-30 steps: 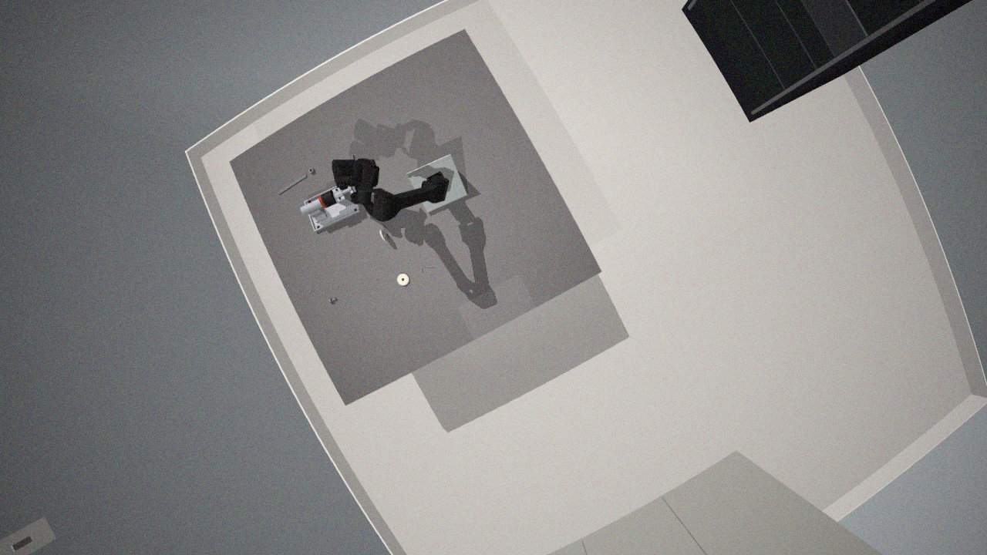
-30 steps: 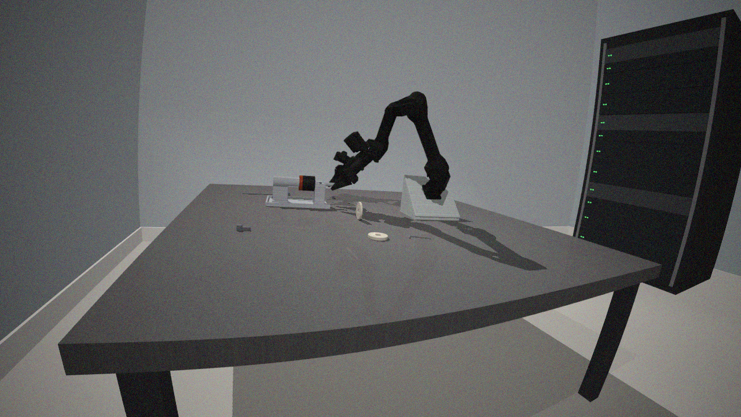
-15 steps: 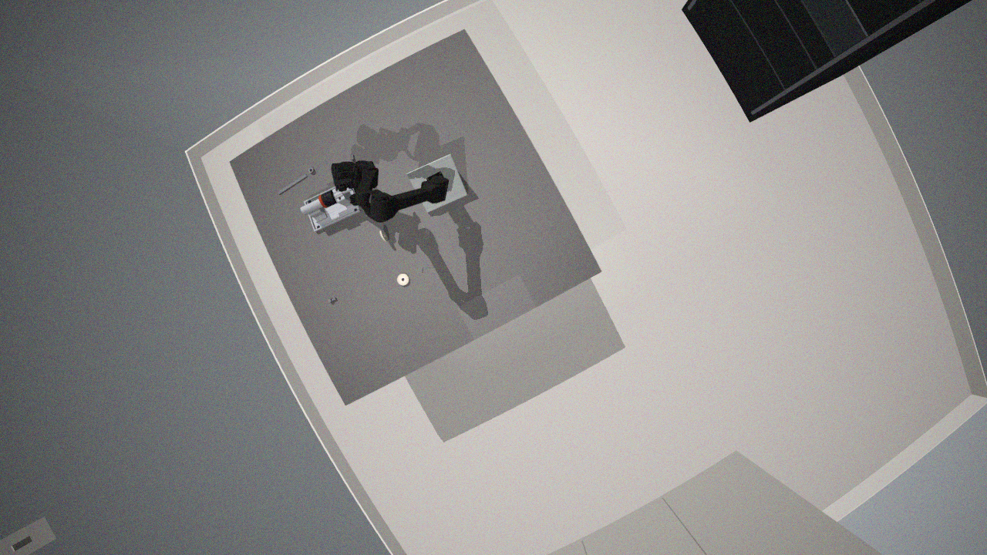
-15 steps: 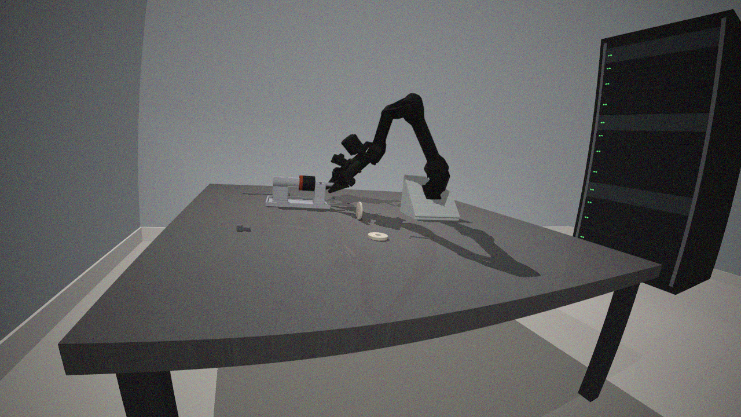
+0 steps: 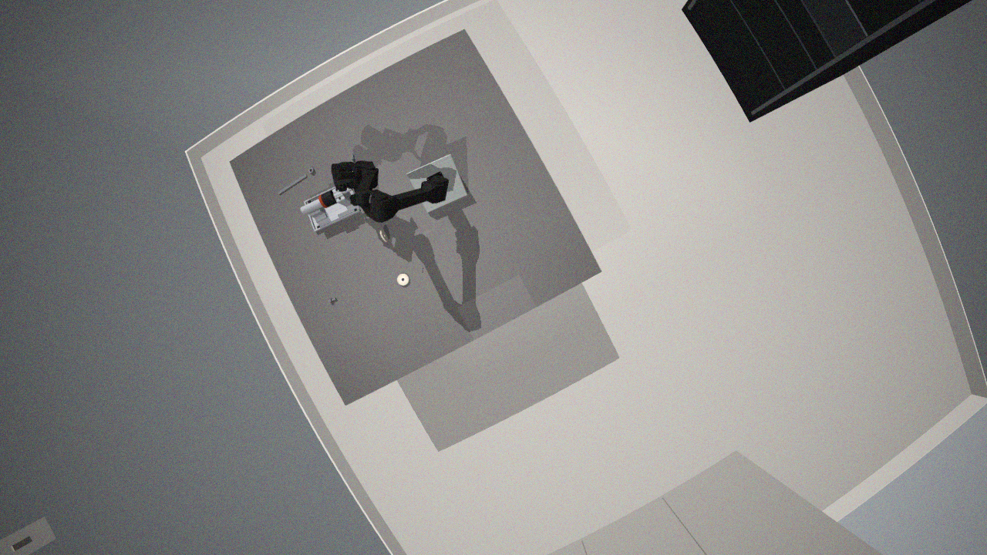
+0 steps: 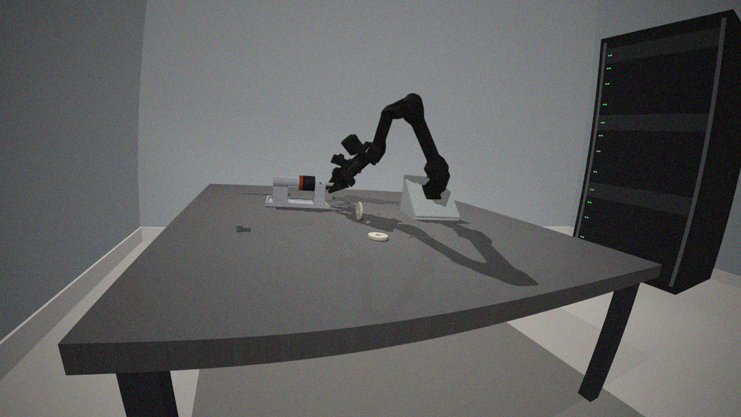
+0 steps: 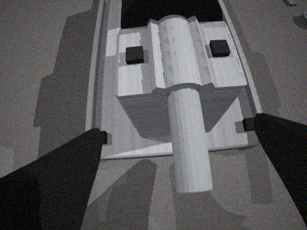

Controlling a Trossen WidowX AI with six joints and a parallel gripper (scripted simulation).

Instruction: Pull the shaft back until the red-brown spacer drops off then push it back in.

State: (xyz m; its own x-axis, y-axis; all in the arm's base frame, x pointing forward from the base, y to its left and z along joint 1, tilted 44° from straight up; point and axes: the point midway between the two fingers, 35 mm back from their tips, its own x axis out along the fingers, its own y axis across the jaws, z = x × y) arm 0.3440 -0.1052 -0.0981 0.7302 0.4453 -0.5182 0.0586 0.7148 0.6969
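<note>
The pale shaft lies 6 cm ahead of my gripper tip and 2 cm above it. From my gripper tip the other things lie so: small grey part 37 cm to the left, 29 cm ahead, 5 cm below; then red-brown spacer 10 cm ahead, 2 cm above, 1 cm to the right; then cream disc 23 cm to the left, 6 cm behind, 3 cm below.
</note>
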